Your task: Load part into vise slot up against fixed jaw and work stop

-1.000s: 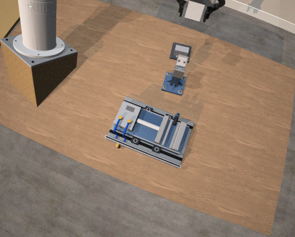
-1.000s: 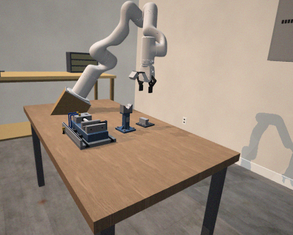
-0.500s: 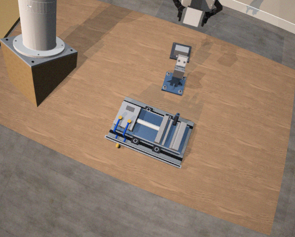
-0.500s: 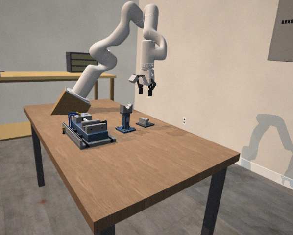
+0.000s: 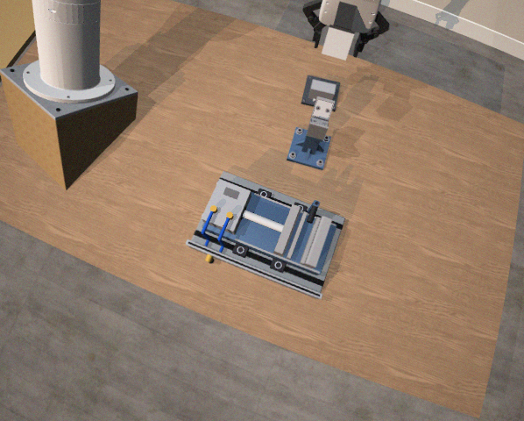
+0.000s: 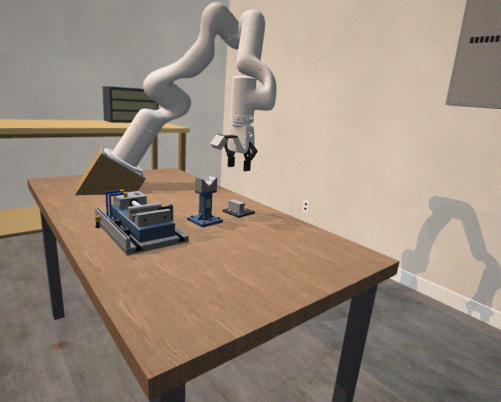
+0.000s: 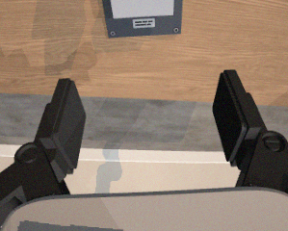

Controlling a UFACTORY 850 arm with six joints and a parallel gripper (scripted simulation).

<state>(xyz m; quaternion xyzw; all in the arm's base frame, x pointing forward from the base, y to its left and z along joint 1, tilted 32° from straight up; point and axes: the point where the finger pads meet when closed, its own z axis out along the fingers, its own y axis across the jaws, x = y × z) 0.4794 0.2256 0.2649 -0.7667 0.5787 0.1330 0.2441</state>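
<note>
My hand is 10 mm to the right of the part and 160 mm above it. From my hand the other things lie so: work stop (130 mm ahead, 320 mm to the right, 100 mm below); V-block post (50 mm ahead, 150 mm to the right, 130 mm below); infeed plate (10 mm to the left, 180 mm below).
</note>
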